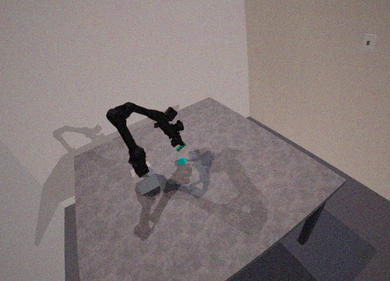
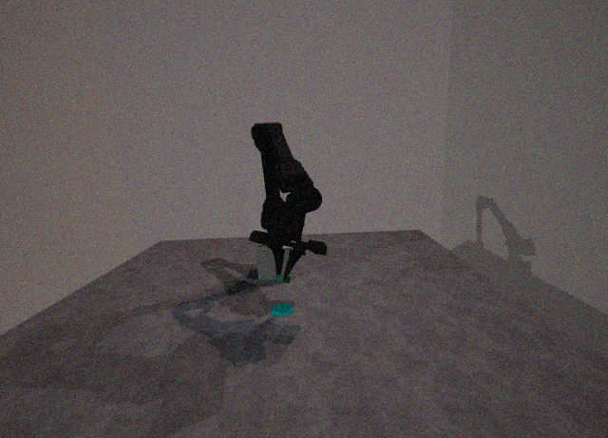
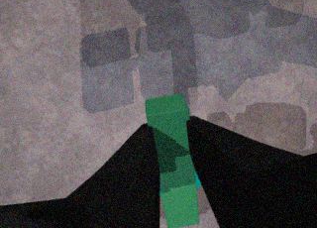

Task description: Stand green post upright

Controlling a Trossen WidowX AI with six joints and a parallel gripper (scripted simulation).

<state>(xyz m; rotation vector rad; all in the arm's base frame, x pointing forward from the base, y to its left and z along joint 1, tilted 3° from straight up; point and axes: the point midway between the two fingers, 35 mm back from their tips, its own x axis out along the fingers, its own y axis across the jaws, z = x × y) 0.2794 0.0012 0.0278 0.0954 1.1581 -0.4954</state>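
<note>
The cyan circle is 110 mm below my gripper tip and 40 mm behind it. From my gripper tip the other things lie so: green post (20 mm behind, 10 mm to the left, 10 mm below).
</note>
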